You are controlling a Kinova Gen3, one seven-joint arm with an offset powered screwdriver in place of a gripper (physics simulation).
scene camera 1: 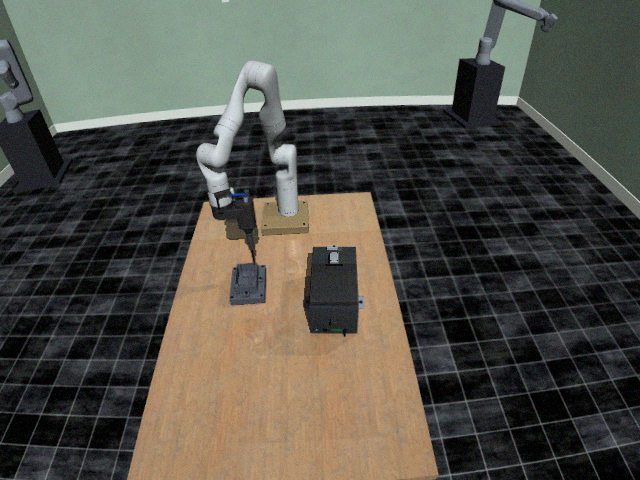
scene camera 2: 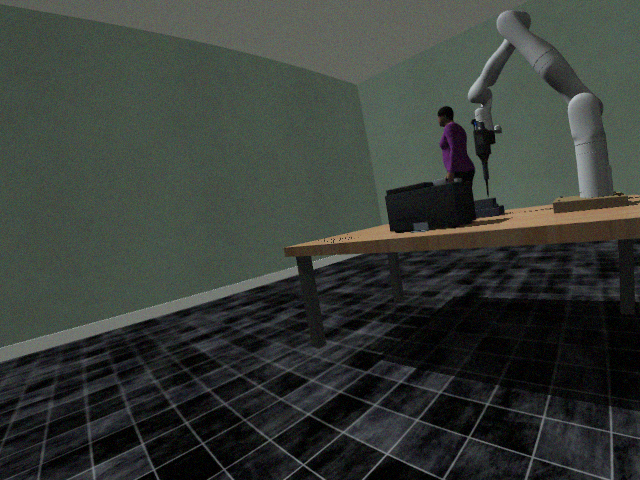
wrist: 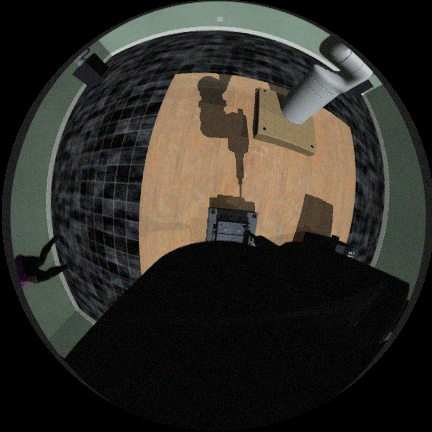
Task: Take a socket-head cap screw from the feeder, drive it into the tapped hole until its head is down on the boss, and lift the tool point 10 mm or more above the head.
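Note:
My screwdriver (scene camera 1: 253, 260) (scene camera 2: 487, 193) points down, its tip just above the back right part of the dark grey fixture block (scene camera 1: 248, 297) (scene camera 2: 489, 211) (wrist: 212, 225). A small gap shows under the tip in scene camera 2; in scene camera 1 the tip overlaps the block's back edge. The block has a raised stepped middle; its tapped hole is too small to make out. The black box-shaped feeder (scene camera 1: 333, 286) (scene camera 2: 431, 207) (wrist: 319, 240) stands to the right of the block in scene camera 1. No screw can be made out at the tip, and the driver's body hides much of the wrist view.
The arm's tan base plate (scene camera 1: 269, 225) (scene camera 2: 589, 205) (wrist: 285, 135) is at the back of the wooden table (scene camera 1: 289, 403) (scene camera 2: 351, 242) (wrist: 175, 175). A person in purple (scene camera 2: 455, 149) stands beyond the table. Two other arms on dark pedestals (scene camera 1: 478, 90) (scene camera 1: 32, 149) stand on the floor.

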